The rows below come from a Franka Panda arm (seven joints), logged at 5 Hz.
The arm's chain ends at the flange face. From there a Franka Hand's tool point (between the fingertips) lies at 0.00 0.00 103.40 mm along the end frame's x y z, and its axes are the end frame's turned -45 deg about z.
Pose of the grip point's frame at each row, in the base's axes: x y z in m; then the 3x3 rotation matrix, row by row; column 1 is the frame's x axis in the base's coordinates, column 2 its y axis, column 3 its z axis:
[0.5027 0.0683 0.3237], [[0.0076 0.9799 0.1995], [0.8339 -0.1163 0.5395], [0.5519 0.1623 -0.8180]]
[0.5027 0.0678 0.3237], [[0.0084 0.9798 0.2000], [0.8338 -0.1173 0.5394], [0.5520 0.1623 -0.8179]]
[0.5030 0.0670 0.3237], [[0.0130 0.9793 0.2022], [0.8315 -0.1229 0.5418], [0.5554 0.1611 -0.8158]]
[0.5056 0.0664 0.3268], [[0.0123 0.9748 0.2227], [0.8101 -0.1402 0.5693], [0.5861 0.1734 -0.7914]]
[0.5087 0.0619 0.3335], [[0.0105 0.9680 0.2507], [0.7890 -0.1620 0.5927], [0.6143 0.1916 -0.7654]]
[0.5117 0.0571 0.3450], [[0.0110 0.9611 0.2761], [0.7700 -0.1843 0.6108], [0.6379 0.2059 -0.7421]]
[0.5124 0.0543 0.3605], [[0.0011 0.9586 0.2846], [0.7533 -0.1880 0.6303], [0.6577 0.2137 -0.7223]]
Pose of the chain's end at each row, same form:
[0.4821 0.0125 0.4083], [[0.6983 0.6875 0.1995], [0.5074 -0.6719 0.5395], [0.5050 -0.2755 -0.8180]]
[0.4820 0.0120 0.4083], [[0.6988 0.6869 0.2000], [0.5066 -0.6725 0.5394], [0.5051 -0.2756 -0.8179]]
[0.4821 0.0110 0.4081], [[0.7017 0.6833 0.2022], [0.5011 -0.6749 0.5418], [0.5066 -0.2788 -0.8158]]
[0.4826 0.0075 0.4086], [[0.6980 0.6806 0.2227], [0.4737 -0.6720 0.5693], [0.5370 -0.2918 -0.7914]]
[0.4828 0.0006 0.4126], [[0.6919 0.6771 0.2507], [0.4434 -0.6725 0.5927], [0.5699 -0.2989 -0.7654]]
[0.4832 -0.0061 0.4217], [[0.6874 0.6718 0.2761], [0.4142 -0.6748 0.6108], [0.5967 -0.3055 -0.7421]]
[0.4830 -0.0109 0.4352], [[0.6786 0.6771 0.2846], [0.3997 -0.6656 0.6303], [0.6162 -0.3140 -0.7223]]

